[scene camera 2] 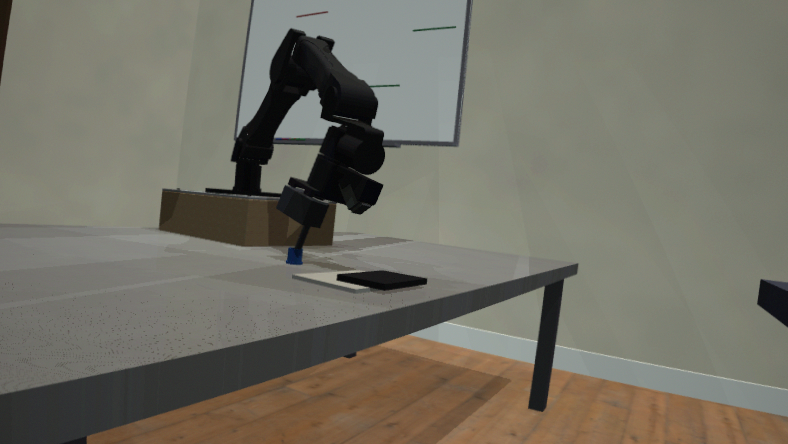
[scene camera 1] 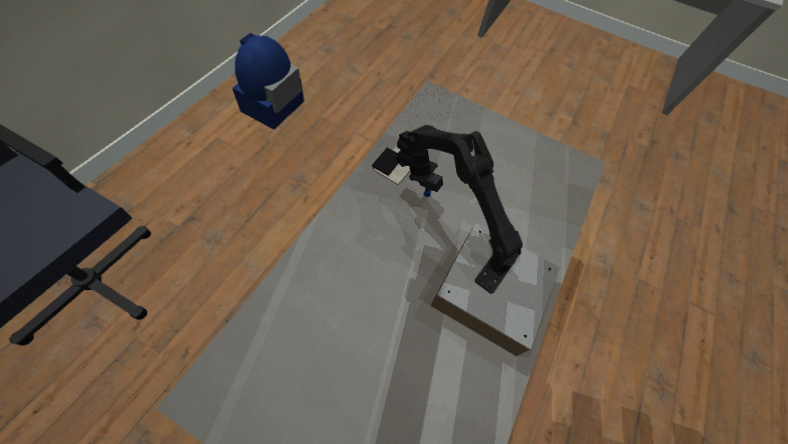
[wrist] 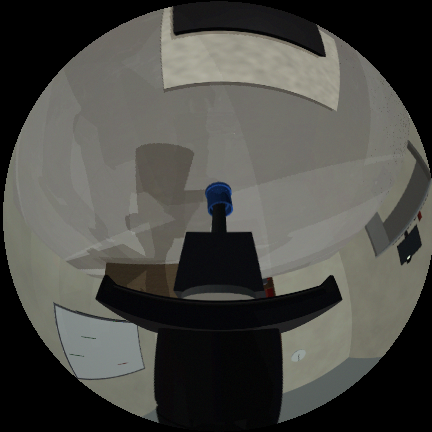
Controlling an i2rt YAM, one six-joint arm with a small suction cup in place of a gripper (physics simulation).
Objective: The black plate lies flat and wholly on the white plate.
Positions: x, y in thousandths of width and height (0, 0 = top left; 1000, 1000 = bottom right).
My suction cup (scene camera 2: 374, 580) is 89 cm from the lens. A white plate (scene camera 2: 417, 630) is 72 cm from the lens. A black plate (scene camera 2: 487, 632): 70 cm from the lens. The marked spots on the black plate and my suction cup are 24 cm apart.
